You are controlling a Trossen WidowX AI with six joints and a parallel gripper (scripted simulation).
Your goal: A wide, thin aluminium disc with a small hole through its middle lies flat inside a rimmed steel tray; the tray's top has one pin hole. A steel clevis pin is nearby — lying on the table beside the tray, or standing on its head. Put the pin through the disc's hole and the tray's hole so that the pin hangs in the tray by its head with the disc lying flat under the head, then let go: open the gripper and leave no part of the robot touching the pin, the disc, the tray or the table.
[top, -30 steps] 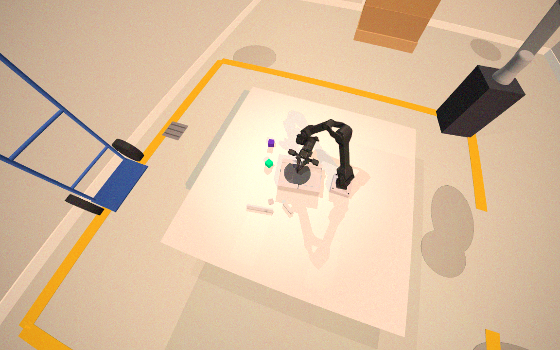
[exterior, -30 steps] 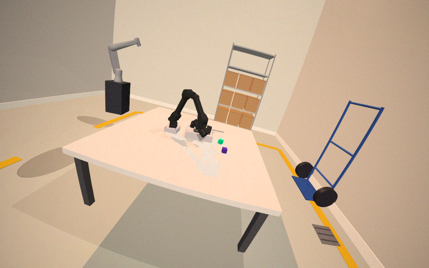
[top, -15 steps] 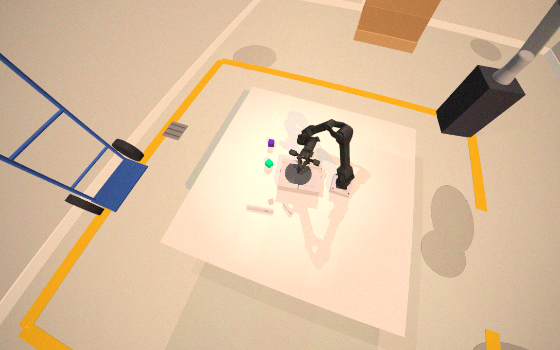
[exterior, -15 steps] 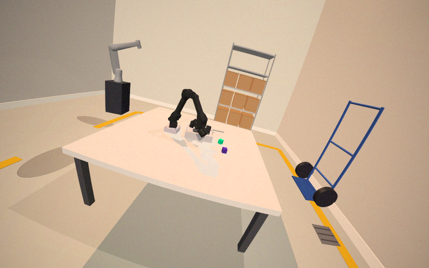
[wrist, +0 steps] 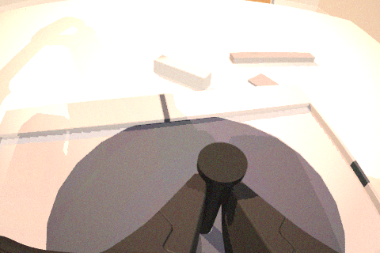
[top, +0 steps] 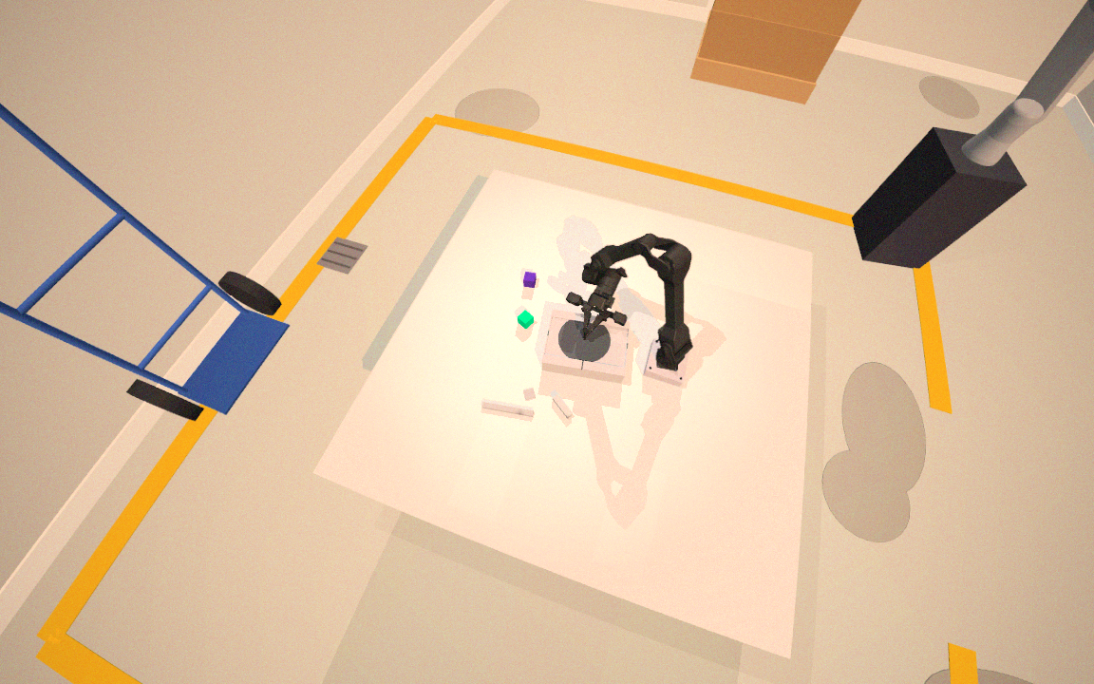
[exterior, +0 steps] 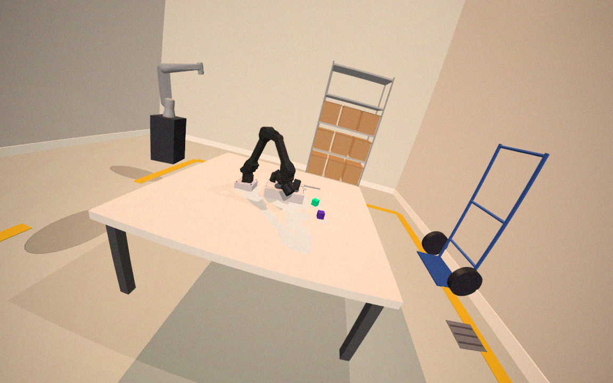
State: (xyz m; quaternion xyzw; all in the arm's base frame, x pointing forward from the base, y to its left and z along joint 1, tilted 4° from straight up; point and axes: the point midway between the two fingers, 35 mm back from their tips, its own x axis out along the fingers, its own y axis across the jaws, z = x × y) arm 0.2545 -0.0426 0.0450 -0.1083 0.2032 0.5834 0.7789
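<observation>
Now: the pale rimmed tray 4 cm below my gripper tip and 1 cm behind it. Also, from my gripper tip: aluminium disc: 3 cm below; green cube: 19 cm ahead, 7 cm below, 6 cm to the right; clevis pin: 1 cm below.
</observation>
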